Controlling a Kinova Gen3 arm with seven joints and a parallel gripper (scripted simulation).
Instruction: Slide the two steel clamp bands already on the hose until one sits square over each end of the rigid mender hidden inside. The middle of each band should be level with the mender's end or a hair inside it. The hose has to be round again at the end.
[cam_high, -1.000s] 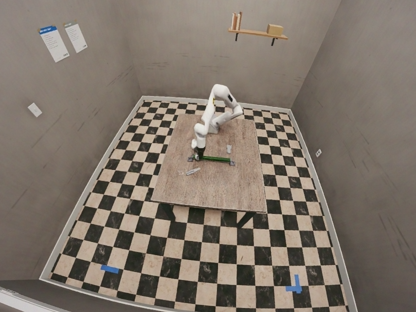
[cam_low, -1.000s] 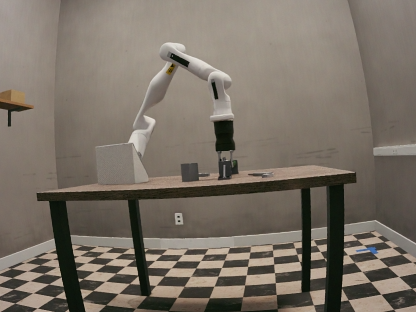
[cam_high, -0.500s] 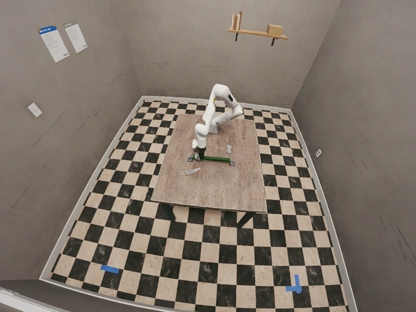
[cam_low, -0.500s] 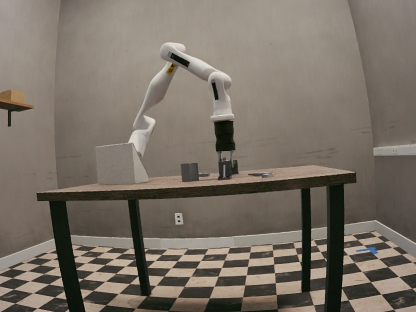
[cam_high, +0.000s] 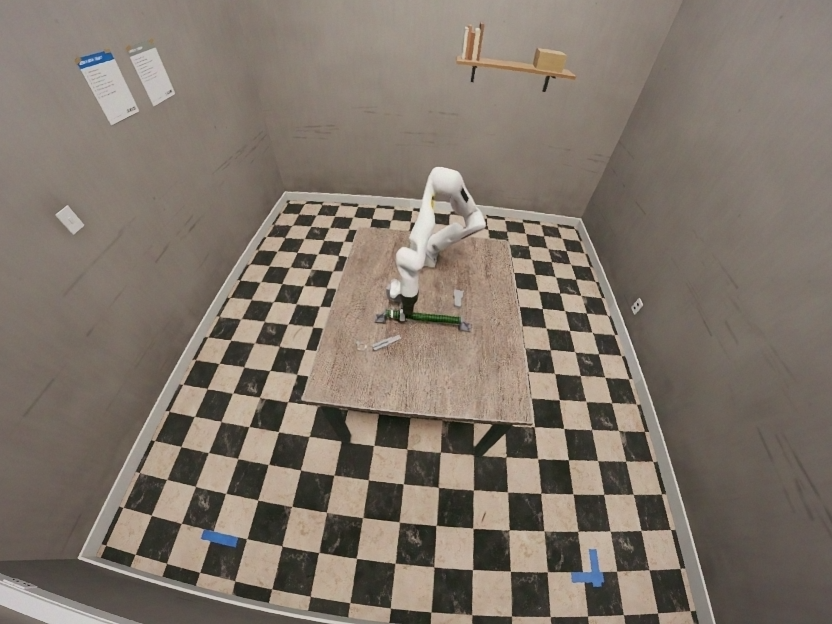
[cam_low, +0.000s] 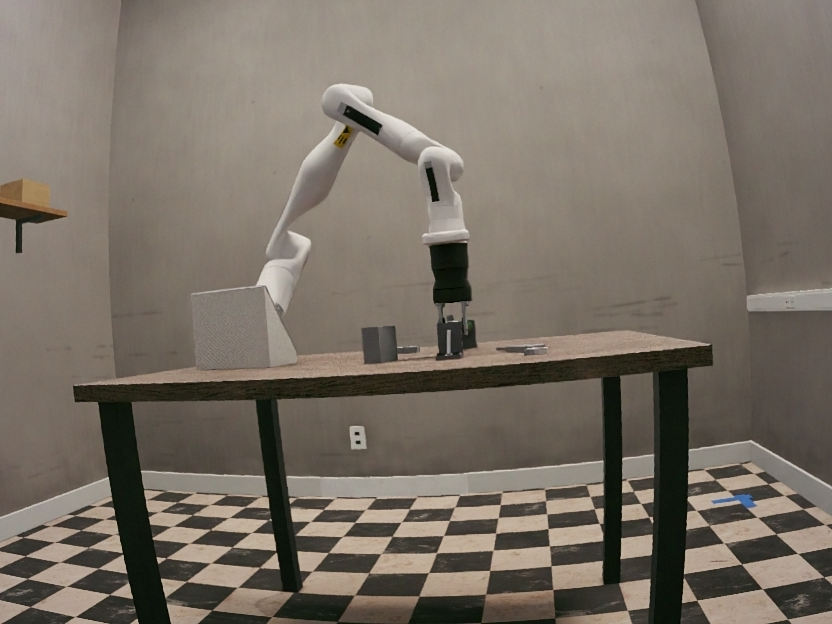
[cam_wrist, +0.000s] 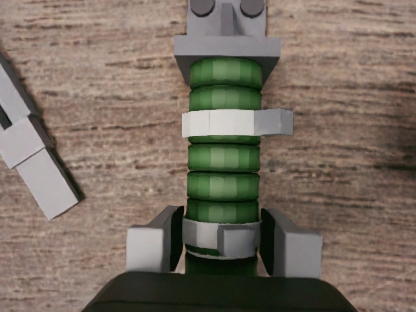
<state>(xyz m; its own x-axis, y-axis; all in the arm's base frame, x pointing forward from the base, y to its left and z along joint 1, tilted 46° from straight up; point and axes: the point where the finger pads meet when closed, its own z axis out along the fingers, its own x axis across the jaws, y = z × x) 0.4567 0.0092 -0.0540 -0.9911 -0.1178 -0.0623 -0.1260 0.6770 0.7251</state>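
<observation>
Right now my hand is 130 mm short of the grey flat tool, 50 mm above it and 30 mm to the left of it. Also, from my hand: grey block 130 mm behind, 70 mm to the right, 20 mm below.
</observation>
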